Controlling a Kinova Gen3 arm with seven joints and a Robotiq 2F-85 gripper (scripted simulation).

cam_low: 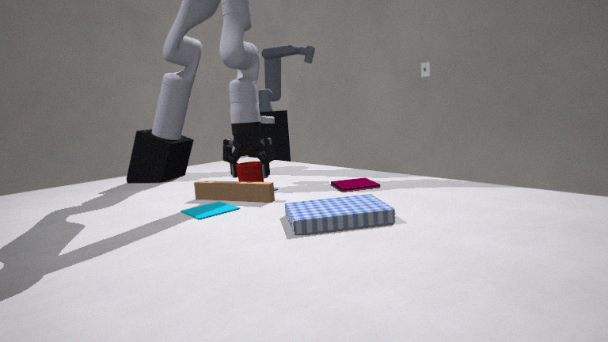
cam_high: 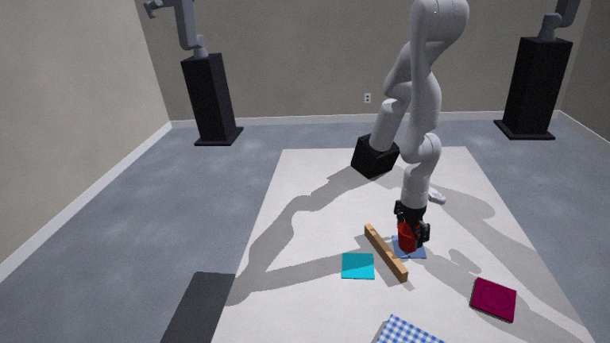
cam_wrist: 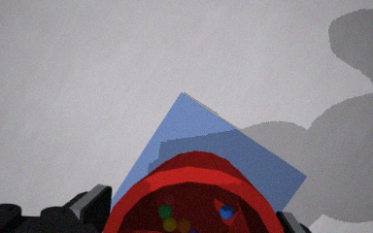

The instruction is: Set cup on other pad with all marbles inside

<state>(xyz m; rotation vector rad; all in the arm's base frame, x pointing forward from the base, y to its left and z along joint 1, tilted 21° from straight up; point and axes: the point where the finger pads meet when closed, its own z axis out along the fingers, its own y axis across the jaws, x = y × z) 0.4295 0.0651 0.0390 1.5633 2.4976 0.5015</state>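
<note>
Now: the red cup 2 cm below my hand. From my hand the other things lie so: magenta flat box (20 cm to the left, 18 cm ahead, 4 cm below); then wooden rail (8 cm to the right, 5 cm ahead, 3 cm below); then cyan pad (16 cm to the right, 9 cm ahead, 5 cm below).
</note>
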